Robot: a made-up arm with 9 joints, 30 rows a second.
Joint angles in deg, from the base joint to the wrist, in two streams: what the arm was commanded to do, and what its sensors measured. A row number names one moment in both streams.
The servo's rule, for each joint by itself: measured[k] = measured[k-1] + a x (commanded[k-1-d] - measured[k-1]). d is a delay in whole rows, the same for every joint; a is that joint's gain. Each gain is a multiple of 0.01, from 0.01 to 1. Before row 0 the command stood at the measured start. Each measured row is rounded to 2 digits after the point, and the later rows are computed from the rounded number. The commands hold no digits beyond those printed.
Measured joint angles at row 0: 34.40, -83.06, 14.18, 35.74, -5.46, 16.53, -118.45, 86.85, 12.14
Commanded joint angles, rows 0 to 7: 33.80, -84.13, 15.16, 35.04, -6.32, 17.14, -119.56, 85.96, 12.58; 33.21, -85.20, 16.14, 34.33, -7.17, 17.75, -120.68, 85.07, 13.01; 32.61, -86.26, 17.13, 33.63, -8.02, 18.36, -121.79, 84.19, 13.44; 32.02, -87.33, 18.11, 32.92, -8.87, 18.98, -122.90, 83.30, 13.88; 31.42, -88.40, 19.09, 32.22, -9.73, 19.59, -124.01, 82.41, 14.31; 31.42, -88.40, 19.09, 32.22, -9.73, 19.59, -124.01, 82.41, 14.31; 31.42, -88.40, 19.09, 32.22, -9.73, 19.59, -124.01, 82.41, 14.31; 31.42, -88.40, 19.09, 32.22, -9.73, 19.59, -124.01, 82.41, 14.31
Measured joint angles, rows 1 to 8: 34.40, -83.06, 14.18, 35.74, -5.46, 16.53, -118.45, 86.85, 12.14; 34.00, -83.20, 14.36, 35.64, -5.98, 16.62, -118.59, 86.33, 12.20; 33.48, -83.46, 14.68, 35.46, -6.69, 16.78, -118.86, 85.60, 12.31; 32.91, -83.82, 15.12, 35.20, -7.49, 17.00, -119.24, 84.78, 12.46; 32.32, -84.28, 15.66, 34.88, -8.32, 17.28, -119.72, 83.92, 12.64; 31.73, -84.82, 16.28, 34.51, -9.17, 17.60, -120.28, 83.04, 12.86; 31.53, -85.29, 16.79, 34.19, -9.51, 17.88, -120.76, 82.67, 13.05; 31.46, -85.69, 17.20, 33.91, -9.64, 18.12, -121.18, 82.52, 13.21
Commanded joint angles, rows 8 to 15: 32.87, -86.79, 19.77, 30.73, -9.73, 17.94, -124.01, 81.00, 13.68; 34.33, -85.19, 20.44, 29.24, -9.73, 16.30, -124.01, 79.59, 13.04; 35.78, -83.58, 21.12, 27.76, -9.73, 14.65, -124.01, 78.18, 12.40; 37.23, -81.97, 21.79, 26.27, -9.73, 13.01, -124.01, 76.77, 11.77; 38.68, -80.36, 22.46, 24.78, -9.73, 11.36, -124.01, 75.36, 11.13; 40.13, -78.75, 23.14, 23.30, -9.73, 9.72, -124.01, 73.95, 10.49; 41.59, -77.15, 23.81, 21.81, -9.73, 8.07, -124.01, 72.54, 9.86; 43.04, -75.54, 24.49, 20.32, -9.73, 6.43, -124.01, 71.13, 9.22
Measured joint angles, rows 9 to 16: 31.43, -86.04, 17.54, 33.67, -9.69, 18.33, -121.55, 82.46, 13.35; 32.38, -86.14, 17.94, 33.26, -9.71, 18.28, -121.87, 81.61, 13.39; 33.67, -86.02, 18.39, 32.70, -9.72, 18.00, -122.15, 80.44, 13.34; 35.06, -85.70, 18.88, 32.01, -9.73, 17.53, -122.39, 79.13, 13.22; 36.49, -85.22, 19.40, 31.21, -9.73, 16.90, -122.60, 77.76, 13.03; 37.94, -84.59, 19.95, 30.31, -9.73, 16.12, -122.78, 76.37, 12.78; 39.39, -83.83, 20.52, 29.33, -9.73, 15.22, -122.94, 74.97, 12.48; 40.84, -82.96, 21.11, 28.28, -9.73, 14.22, -123.08, 73.56, 12.14
